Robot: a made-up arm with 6 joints. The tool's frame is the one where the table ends.
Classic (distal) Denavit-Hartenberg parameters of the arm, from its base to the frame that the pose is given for. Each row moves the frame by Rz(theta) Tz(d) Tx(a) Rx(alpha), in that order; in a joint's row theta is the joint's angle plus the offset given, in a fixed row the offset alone. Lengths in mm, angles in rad.
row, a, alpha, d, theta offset
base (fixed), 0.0, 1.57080, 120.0, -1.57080
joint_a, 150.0, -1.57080, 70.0, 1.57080
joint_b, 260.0, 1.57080, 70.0, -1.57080
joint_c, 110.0, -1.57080, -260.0, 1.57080
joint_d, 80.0, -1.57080, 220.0, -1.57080
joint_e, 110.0, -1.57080, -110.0, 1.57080
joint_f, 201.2, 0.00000, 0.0, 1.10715
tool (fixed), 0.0, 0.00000, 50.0, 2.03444
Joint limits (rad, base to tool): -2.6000..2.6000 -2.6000..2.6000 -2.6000..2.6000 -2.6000..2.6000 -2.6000..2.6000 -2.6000..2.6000
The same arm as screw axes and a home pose.
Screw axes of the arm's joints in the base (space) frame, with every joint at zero. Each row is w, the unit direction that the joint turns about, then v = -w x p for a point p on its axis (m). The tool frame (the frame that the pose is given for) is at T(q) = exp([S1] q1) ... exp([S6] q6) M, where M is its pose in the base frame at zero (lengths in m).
S1: w -1 0 0 v 0.0000 -0.1200 0.0000
S2: w 0 1 0 v -0.2700 0.0000 -0.0700
S3: w 0 0 -1 v -0.0700 -0.3300 0.0000
S4: w 1 0 0 v 0.0000 0.5300 -0.1800
S5: w 0 1 0 v -0.4500 0.0000 -0.1100
S6: w 0 0 1 v 0.0700 0.2200 0.0000
M: xyz -0.3100 -0.1100 0.5000 (m) quaternion w x y z 1 -0.000004 -0.000004 -0.000005
Joint limits (deg, base to tool): -148.97..148.97 -148.97..148.97 -148.97..148.97 -148.97..148.97 -148.97..148.97 -148.97..148.97

